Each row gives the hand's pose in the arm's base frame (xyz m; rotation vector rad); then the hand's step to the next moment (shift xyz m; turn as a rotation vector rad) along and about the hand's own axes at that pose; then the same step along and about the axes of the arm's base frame.
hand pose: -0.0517 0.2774 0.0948 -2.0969 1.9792 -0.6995
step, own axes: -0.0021 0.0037 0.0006 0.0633 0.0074 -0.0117
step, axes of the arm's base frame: -0.0031 0.0016 -0.0026 -0.0114 -0.0604 0.0206
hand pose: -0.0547 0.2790 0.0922 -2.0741 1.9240 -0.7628
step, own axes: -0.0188 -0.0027 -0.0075 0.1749 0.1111 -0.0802
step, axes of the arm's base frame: -0.0017 0.0201 0.0034 -0.1340 -0.1690 0.0532
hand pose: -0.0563 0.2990 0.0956 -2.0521 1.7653 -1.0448
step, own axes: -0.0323 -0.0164 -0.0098 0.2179 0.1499 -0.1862
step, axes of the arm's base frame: 0.0057 0.0367 0.0053 -0.2315 -0.1906 0.1212
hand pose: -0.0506 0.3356 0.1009 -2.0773 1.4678 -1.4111
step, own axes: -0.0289 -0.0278 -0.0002 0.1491 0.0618 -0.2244
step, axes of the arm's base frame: 0.0155 0.0369 0.0017 -0.2116 -0.0804 0.1587
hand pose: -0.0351 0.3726 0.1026 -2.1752 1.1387 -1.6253
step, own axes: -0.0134 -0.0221 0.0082 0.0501 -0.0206 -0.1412
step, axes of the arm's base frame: 0.0160 0.0219 -0.0004 -0.1103 0.0196 0.1016
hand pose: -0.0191 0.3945 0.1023 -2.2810 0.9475 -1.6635
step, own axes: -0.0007 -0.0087 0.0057 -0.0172 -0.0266 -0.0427
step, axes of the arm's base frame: 0.0084 0.0059 0.0015 -0.0311 0.0405 0.0146
